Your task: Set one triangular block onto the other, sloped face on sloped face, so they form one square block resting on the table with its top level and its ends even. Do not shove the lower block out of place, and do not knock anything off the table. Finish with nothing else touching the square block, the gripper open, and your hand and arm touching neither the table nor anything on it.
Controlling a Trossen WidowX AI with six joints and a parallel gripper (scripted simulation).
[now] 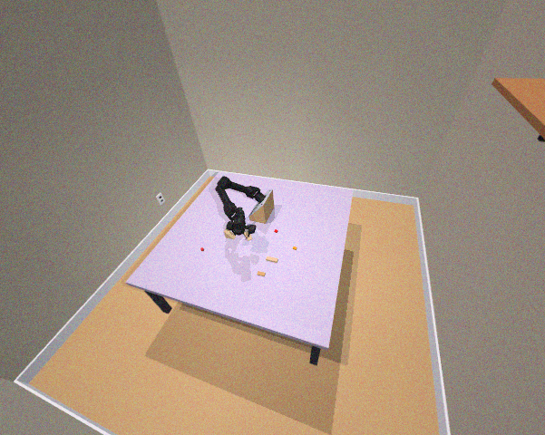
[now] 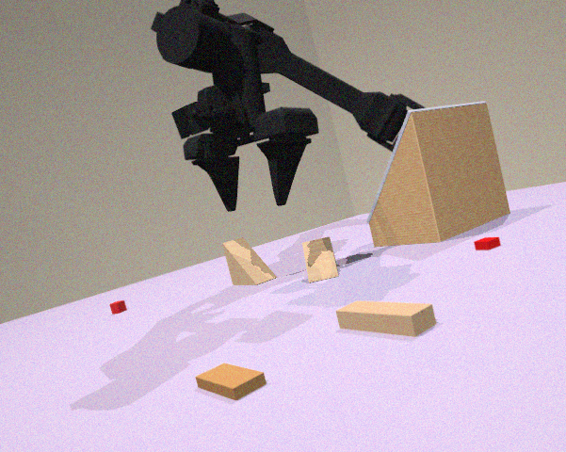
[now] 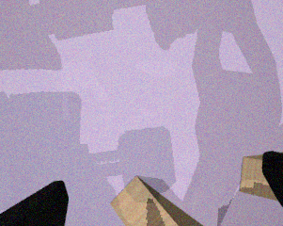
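Right now my gripper tip is 90 mm past the triangular wooden block, 30 mm to the left of it and 80 mm above it. Also, from my gripper tip: flat tan block (40 mm ahead, 230 mm to the left, 100 mm below); dark flat tile (160 mm ahead, 210 mm to the left, 100 mm below); orange cube (100 mm behind, 340 mm to the left, 100 mm below).
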